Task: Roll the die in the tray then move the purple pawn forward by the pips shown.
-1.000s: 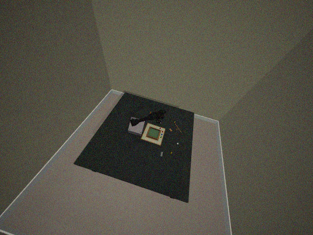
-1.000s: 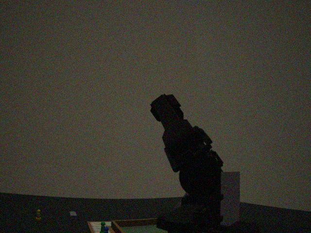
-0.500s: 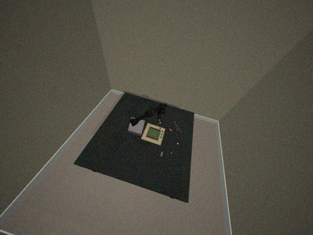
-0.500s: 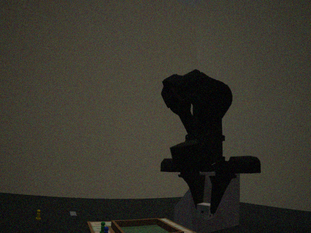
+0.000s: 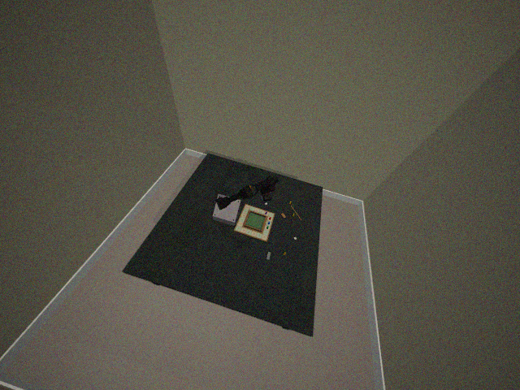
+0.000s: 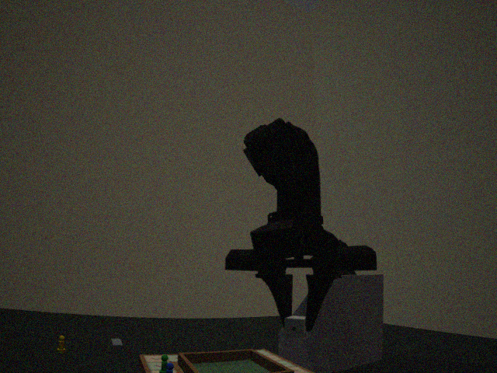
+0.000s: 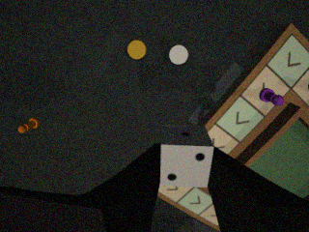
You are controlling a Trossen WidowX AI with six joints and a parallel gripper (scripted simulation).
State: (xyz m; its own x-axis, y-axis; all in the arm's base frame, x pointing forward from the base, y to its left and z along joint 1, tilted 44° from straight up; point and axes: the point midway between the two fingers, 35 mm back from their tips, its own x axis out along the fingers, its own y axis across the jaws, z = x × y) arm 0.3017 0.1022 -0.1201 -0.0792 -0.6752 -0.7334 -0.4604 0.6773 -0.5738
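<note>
The green tray lies 19 cm to the right of my gripper tip, 12 cm below it and 2 cm behind it. From my gripper tip the other things lie so: blue pawn (18 cm to the right, 10 cm below, 10 cm ahead); yellow disc (13 cm below, 7 cm to the left, 3 cm ahead); white die (right at my gripper tip).
</note>
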